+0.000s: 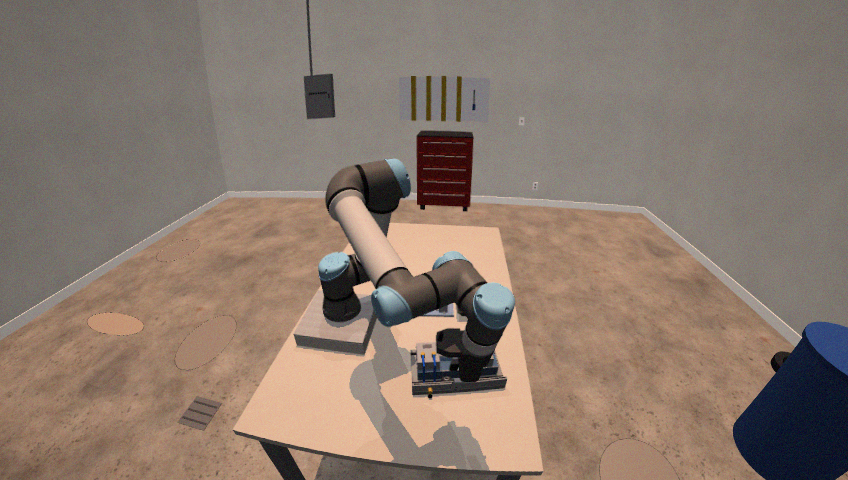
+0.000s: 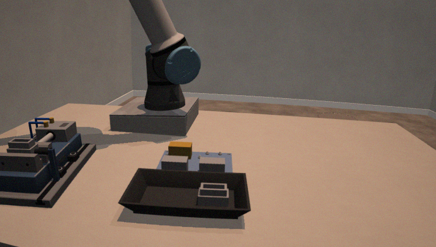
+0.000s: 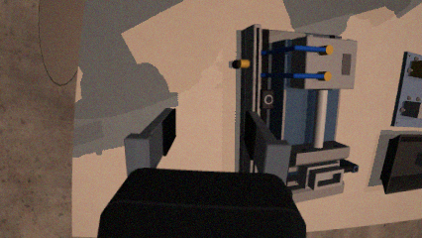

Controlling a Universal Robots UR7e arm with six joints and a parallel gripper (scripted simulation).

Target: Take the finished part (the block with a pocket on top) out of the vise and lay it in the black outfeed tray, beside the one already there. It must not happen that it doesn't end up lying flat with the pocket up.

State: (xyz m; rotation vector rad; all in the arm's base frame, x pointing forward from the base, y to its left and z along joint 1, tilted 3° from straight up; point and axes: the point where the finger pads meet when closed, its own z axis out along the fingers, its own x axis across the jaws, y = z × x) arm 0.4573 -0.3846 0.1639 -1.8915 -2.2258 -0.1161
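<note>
Right now my hand is 21 cm to the right of the vise and 17 cm above it. From my hand the other things lie so: brass block 53 cm to the left, 19 cm below, 16 cm behind; blue fixture plate 58 cm to the left, 21 cm below, 12 cm behind.
</note>
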